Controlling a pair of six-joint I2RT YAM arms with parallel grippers.
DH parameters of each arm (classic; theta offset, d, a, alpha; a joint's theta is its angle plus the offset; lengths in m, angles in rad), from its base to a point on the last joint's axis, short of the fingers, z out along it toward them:
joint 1: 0 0.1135 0.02 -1.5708
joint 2: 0 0 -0.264 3.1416
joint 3: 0.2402 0 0.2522 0
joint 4: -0.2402 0 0.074 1.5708
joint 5: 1.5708 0 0 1.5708
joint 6: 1.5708 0.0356 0 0
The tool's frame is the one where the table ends.
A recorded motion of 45 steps. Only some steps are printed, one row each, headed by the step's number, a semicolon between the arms.
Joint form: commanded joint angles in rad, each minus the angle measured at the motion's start. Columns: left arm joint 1, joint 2, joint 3, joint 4, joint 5, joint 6; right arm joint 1, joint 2, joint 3, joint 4, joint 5, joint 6.
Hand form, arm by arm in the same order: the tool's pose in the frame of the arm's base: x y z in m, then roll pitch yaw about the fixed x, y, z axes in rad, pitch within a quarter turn. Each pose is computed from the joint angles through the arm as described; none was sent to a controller.
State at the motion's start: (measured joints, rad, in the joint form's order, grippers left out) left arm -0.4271 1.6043 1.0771 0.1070 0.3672 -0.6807; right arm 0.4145 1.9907 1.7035 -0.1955 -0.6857 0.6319
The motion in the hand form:
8: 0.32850 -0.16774 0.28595 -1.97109 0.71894 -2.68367; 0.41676 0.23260 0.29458 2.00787 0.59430 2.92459
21: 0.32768 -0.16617 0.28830 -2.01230 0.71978 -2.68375; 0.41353 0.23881 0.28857 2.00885 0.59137 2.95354
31: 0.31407 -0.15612 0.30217 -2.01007 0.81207 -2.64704; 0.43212 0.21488 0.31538 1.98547 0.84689 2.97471
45: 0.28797 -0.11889 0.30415 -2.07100 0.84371 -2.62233; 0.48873 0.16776 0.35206 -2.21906 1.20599 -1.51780
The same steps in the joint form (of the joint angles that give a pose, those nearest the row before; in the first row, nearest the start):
8: -0.0086 -0.0274 0.0289 0.0418 0.0194 -0.0050; 0.0534 0.0142 0.0023 0.0605 0.1012 0.0476
21: -0.0086 -0.0350 0.0427 -0.0072 -0.0128 0.0058; 0.0672 0.0188 -0.0130 0.0743 0.0875 0.0415
31: -0.0040 -0.1131 0.0090 -0.0134 -0.0650 0.0671; 0.0029 0.0233 0.0604 0.1066 0.0461 -0.1591
45: 0.0681 -0.2666 -0.0998 -0.0855 -0.0788 0.1178; -0.1077 0.1537 0.3660 0.0388 0.3326 -1.0088

